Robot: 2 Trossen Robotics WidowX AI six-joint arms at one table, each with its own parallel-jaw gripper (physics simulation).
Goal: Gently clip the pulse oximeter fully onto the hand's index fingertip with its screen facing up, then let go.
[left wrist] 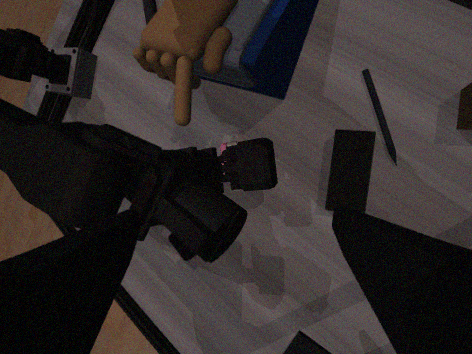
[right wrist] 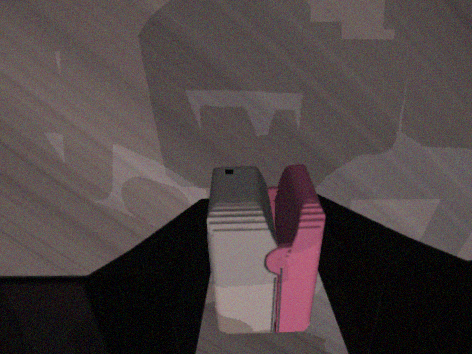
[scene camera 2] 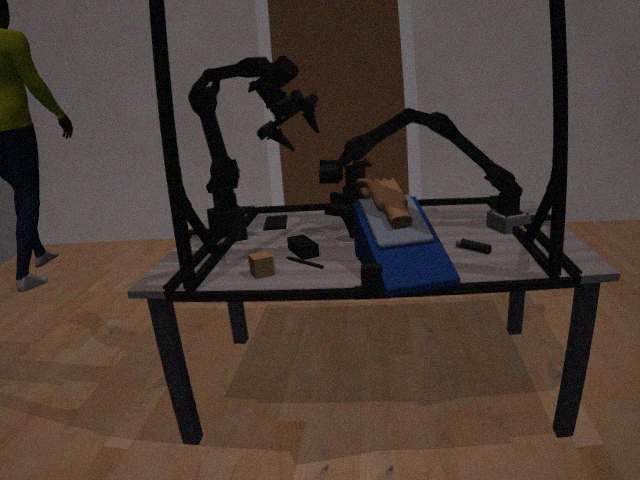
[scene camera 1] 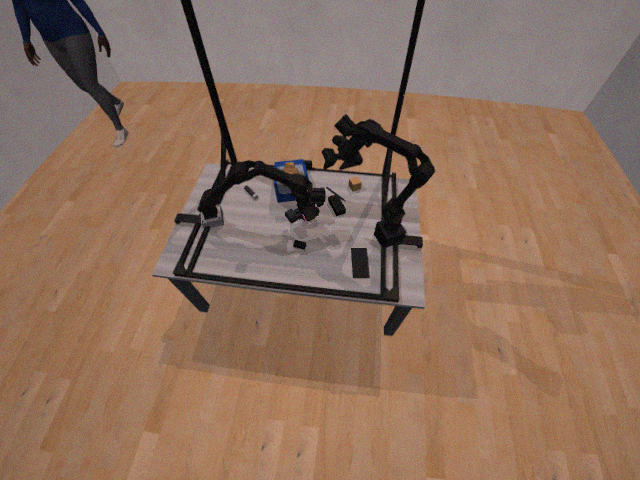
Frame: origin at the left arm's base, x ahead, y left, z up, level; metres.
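Where they show: left gripper, between the fingertips: [left wrist: 237, 218] [scene camera 2: 306, 141] [scene camera 1: 331, 169]; right gripper, between the fingertips: [left wrist: 237, 167] [right wrist: 259, 208]; left arm's base, origin of its link: [scene camera 2: 225, 209] [scene camera 1: 391, 227]; right arm's base, origin of its link: [left wrist: 60, 69] [scene camera 2: 508, 212] [scene camera 1: 210, 213].
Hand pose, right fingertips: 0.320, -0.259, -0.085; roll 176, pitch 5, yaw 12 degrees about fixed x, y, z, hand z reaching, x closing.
Observation:
Things, the pixels of their top centre, and the offset from my right fingertips, as dx, dy, dz.
- white-and-pink pulse oximeter, centre of its top: [right wrist: 260, 295] [left wrist: 228, 159] +0.004, -0.011, +0.029
- black box, centre of its top: [left wrist: 349, 171] [scene camera 2: 302, 240] [scene camera 1: 337, 202] -0.172, -0.012, +0.025
- pen, centre of its top: [left wrist: 381, 116] [scene camera 2: 302, 260] -0.203, -0.092, -0.001
- wooden cube, centre of its top: [scene camera 2: 260, 255] [scene camera 1: 355, 180] -0.318, -0.107, +0.040
- dark flat slab, centre of its top: [scene camera 2: 275, 221] [scene camera 1: 360, 262] -0.139, +0.327, -0.002
- small black block, centre of its top: [left wrist: 179, 245] [scene camera 1: 299, 243] +0.084, +0.147, +0.022
- dark cylinder, centre of its top: [left wrist: 147, 16] [scene camera 2: 473, 240] [scene camera 1: 250, 190] +0.215, -0.270, +0.017
The white-and-pink pulse oximeter [right wrist: 242, 270] [left wrist: 223, 147] is between the fingers of my right gripper [right wrist: 259, 208] [scene camera 1: 303, 214], which is shut on it. Its white and pink halves stand side by side in the right wrist view, with the gap between them at the upper end; its screen does not show. The hand [scene camera 2: 390, 198] [left wrist: 185, 30] rests on a sloped blue support [scene camera 2: 413, 268] [left wrist: 295, 50]. Its index finger [left wrist: 183, 92] [scene camera 2: 364, 181] sticks out, bare and apart from the oximeter in the left wrist view. My left gripper [scene camera 1: 333, 166] [scene camera 2: 305, 141] is open and empty, high above the table.
A black box [scene camera 1: 336, 205] [left wrist: 350, 170], a pen [scene camera 2: 305, 261] [left wrist: 380, 117] and a wooden cube [scene camera 1: 354, 183] [scene camera 2: 261, 264] lie beside the support. A dark flat slab [scene camera 1: 359, 262], a small black block [scene camera 1: 299, 244] and a dark cylinder [scene camera 1: 250, 192] [scene camera 2: 474, 245] also lie on the table.

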